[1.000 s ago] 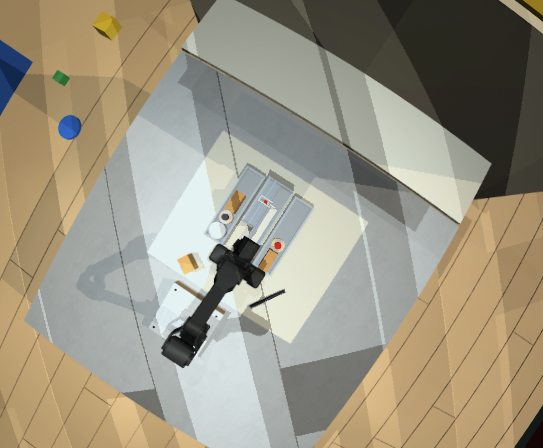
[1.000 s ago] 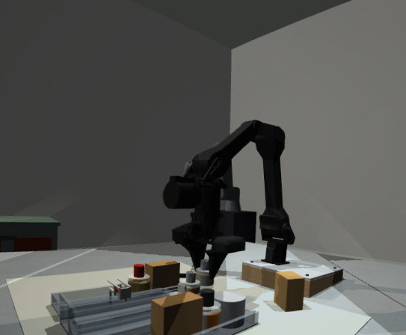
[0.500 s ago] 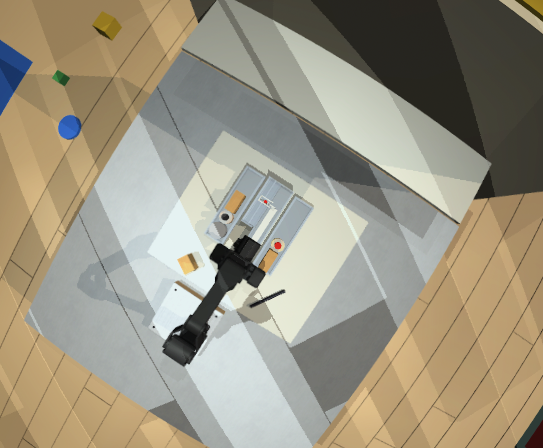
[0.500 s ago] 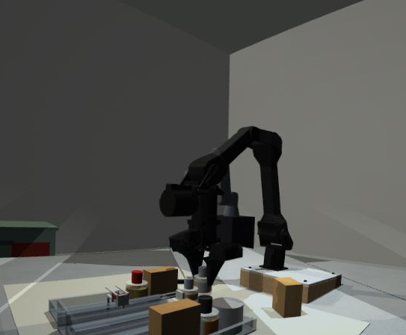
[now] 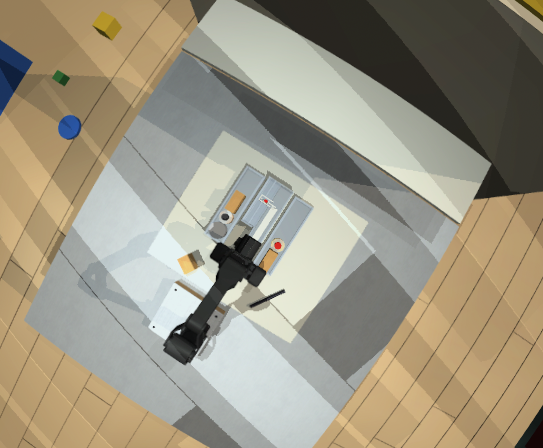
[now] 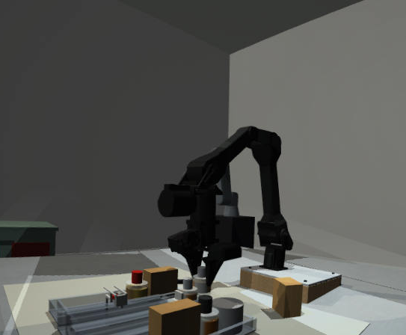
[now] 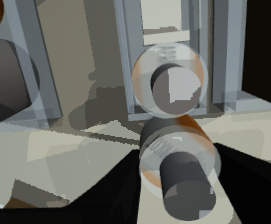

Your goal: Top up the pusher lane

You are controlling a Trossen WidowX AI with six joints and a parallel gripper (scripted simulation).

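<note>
Now: gripper tip 5 cm short of the grey cylinder, 13 cm to the right of it and 2 cm above it. Also, from my gripper tip: sprung lane: 19 cm ahead, 2 cm to the left, 3 cm below; black rod: 7 cm behind, 16 cm to the right, 4 cm below; red mark: 23 cm ahead, 4 cm to the left, 2 cm above.
</note>
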